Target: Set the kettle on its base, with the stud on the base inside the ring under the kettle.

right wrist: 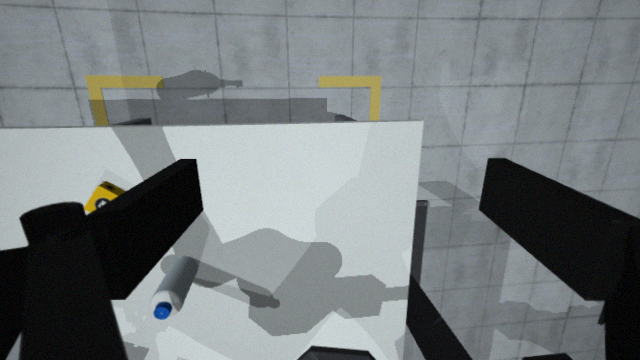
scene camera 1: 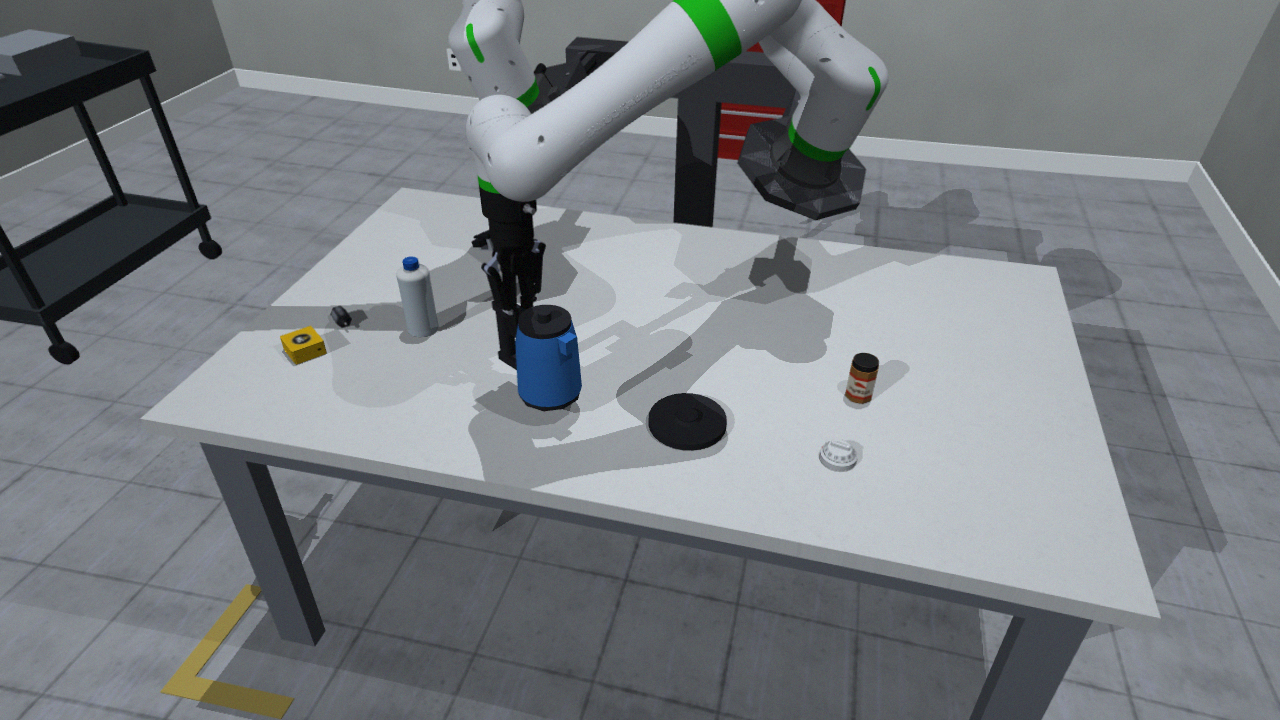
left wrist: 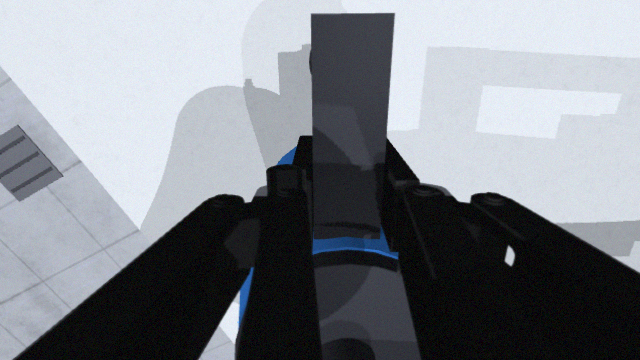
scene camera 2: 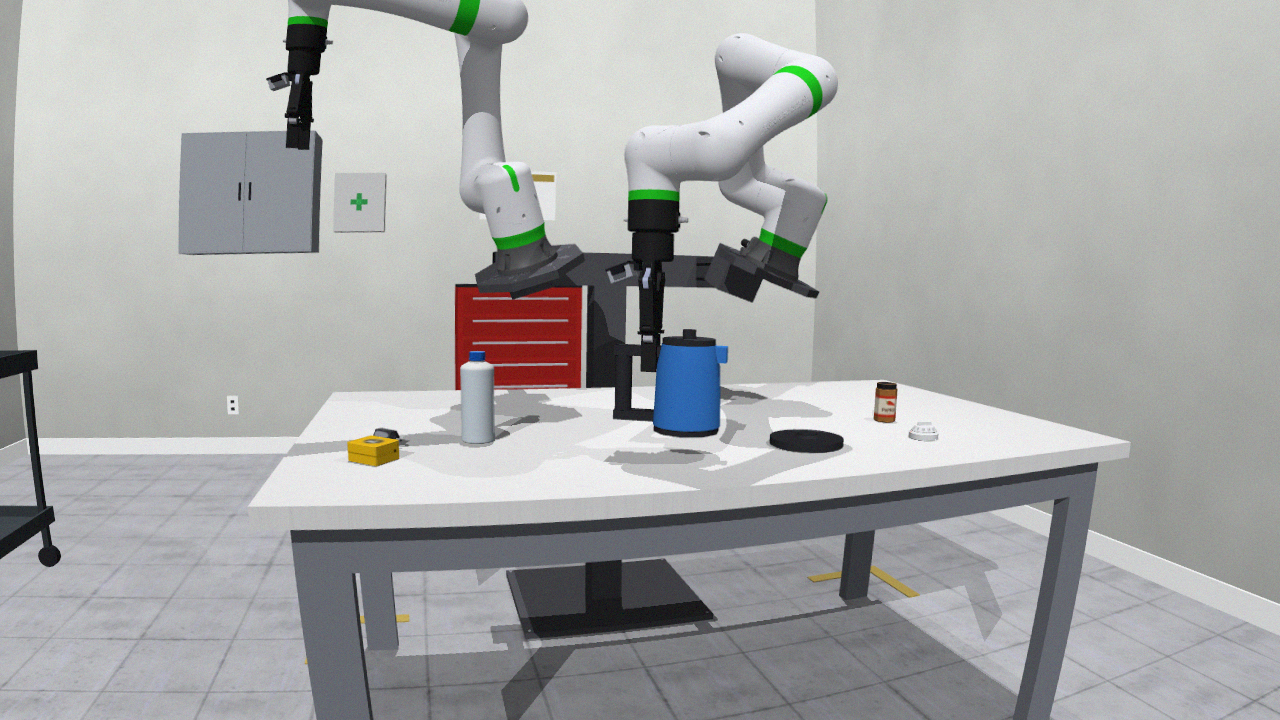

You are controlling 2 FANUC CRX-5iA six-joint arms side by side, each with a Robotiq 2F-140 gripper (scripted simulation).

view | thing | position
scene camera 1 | left gripper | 521, 331
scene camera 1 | blue kettle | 545, 354
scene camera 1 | round black base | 685, 421
